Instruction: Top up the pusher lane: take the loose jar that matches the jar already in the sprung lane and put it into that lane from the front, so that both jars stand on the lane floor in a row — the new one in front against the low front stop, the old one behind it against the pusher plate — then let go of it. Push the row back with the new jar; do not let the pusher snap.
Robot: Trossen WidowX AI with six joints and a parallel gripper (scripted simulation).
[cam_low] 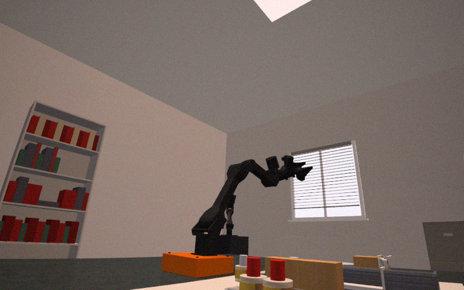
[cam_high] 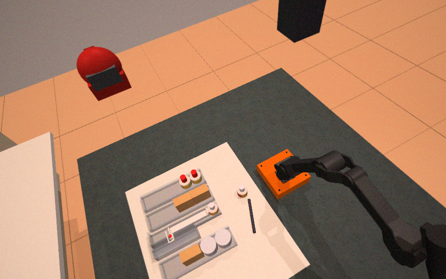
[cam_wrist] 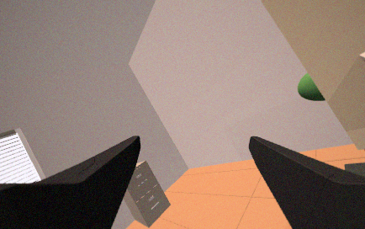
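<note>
Now: gripper tip 510 mm to the left of the dark bar, 470 mm above it and 80 mm short of it. Round my gripper tip: red mark: 570 mm to the right, 410 mm below, 400 mm ahead.
</note>
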